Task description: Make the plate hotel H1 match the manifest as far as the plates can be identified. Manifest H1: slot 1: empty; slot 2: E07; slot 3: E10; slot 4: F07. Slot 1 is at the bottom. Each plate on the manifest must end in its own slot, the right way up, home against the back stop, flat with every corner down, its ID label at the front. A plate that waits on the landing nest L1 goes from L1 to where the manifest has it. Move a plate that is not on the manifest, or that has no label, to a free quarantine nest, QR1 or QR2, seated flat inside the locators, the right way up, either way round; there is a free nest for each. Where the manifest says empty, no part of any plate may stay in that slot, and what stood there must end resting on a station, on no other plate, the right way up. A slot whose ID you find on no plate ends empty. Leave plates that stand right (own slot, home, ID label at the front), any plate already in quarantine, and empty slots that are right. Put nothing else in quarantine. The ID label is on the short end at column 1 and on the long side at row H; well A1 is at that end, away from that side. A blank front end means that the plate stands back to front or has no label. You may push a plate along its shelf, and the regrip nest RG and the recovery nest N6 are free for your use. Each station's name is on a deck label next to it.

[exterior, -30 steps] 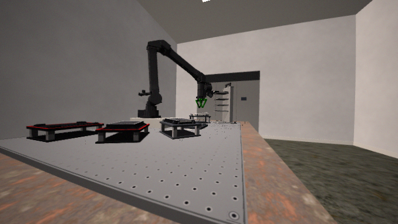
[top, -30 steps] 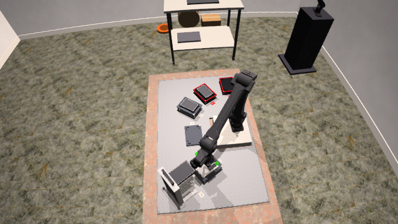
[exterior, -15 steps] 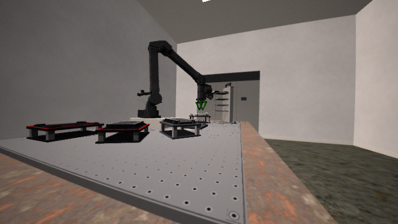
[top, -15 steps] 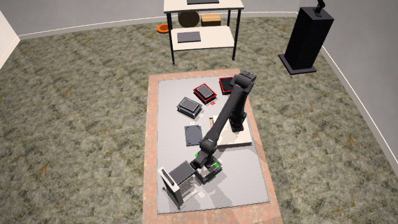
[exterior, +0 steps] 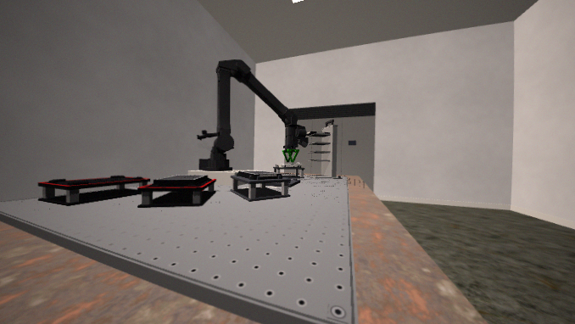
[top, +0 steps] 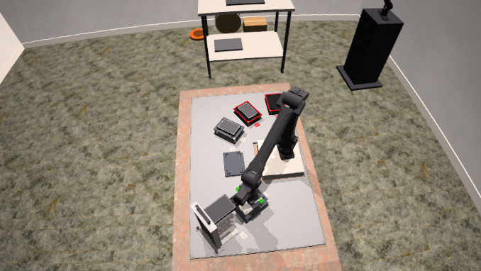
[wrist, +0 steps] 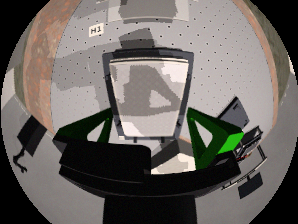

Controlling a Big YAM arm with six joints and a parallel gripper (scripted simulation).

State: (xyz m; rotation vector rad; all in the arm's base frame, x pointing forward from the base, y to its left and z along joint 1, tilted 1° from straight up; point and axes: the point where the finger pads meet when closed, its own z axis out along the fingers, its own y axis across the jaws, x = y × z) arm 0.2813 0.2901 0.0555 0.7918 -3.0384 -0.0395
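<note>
Now: hand 20 mm above the white plate. Round my hand: plate hotel H1 (220 mm ahead, 130 mm to the left, 60 mm above); then N6 deck label (30 mm ahead, 390 mm to the right, 100 mm below); then H1 deck label (60 mm ahead, 150 mm to the left, 100 mm below).
</note>
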